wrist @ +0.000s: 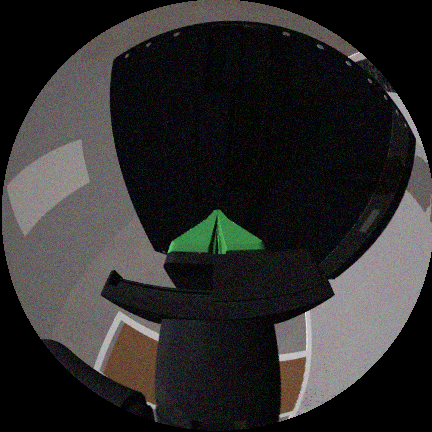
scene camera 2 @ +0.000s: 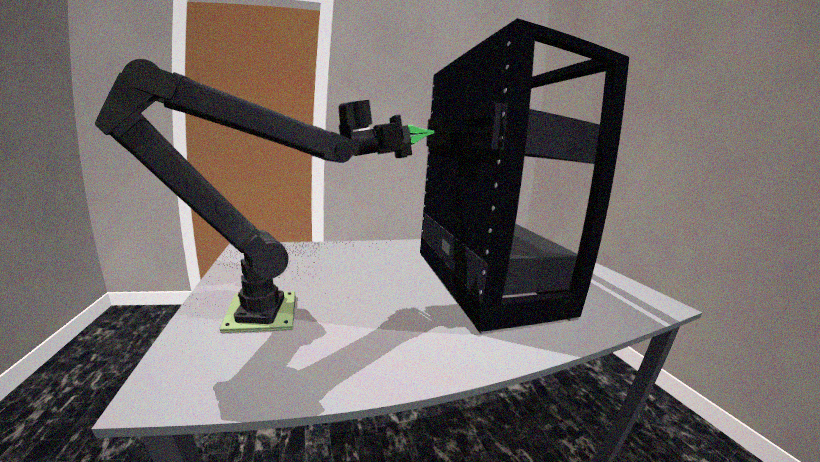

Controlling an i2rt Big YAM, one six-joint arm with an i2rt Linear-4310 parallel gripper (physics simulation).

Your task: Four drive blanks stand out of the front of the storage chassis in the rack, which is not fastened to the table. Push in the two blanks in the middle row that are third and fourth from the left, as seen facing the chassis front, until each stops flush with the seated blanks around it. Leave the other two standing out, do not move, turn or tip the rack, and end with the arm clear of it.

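Pixels of known places: gripper, between the fingertips: point(wrist: 217, 214) point(scene camera 2: 433, 132); arm's base, origin of its link: point(scene camera 2: 261, 308).
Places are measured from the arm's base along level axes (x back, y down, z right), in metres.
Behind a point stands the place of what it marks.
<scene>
The black rack point(scene camera 2: 612, 172) @[y -0.357, x -0.762, z 0.066 m] point(wrist: 300, 125) @[y -0.326, x -0.464, z -0.065 m] stands upright on the table. The storage chassis is in the rack's upper half, but its front is almost entirely black in both views. I cannot make out the drive blanks, their rows, or which ones stand out. My gripper point(scene camera 2: 433, 132) @[y -0.405, x -0.396, z -0.160 m] point(wrist: 217, 214) @[y -0.405, x -0.396, z -0.160 m] is shut and empty, its green fingertips together. In the scene view the tips point at the rack's dark front at the height of the upper part and overlap its far edge. Whether they touch the front cannot be told. In the wrist view the tips show against the black front.
The rack stands on the white table point(scene camera 2: 367, 367) @[y 0.012, x -0.239, z 0.175 m]. A lower unit point(scene camera 2: 446, 246) @[y -0.107, x -0.456, z -0.156 m] with a small light label sits near the rack's bottom. The arm's base is on a green plate point(scene camera 2: 229, 324) @[y 0.002, x 0.049, z 0.068 m] at the table's left. A brown door point(scene camera 2: 252, 68) is in the wall behind the arm.
</scene>
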